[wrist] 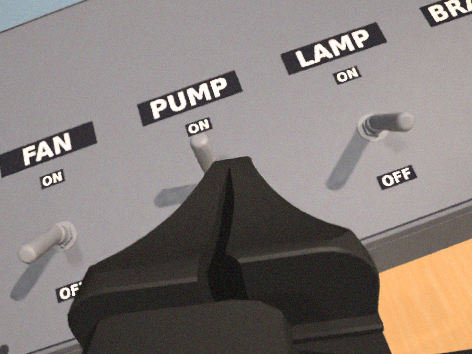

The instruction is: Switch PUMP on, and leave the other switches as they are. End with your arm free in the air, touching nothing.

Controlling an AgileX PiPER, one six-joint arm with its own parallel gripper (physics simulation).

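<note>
The PUMP switch lever (202, 151) points up toward its ON label (199, 126), below the PUMP nameplate (190, 98). Its base and its OFF label are hidden behind my gripper. My gripper (235, 182) is shut with its fingertips together and nothing held. Its tips overlap the lower part of the PUMP lever in the view; whether they touch it I cannot tell.
The FAN switch lever (41, 243) is at the left and tilts to the lower left. The LAMP switch lever (392, 122) is at the right and sticks out rightward. The grey panel (280, 120) carries them. A wooden surface (430, 295) shows at the lower right.
</note>
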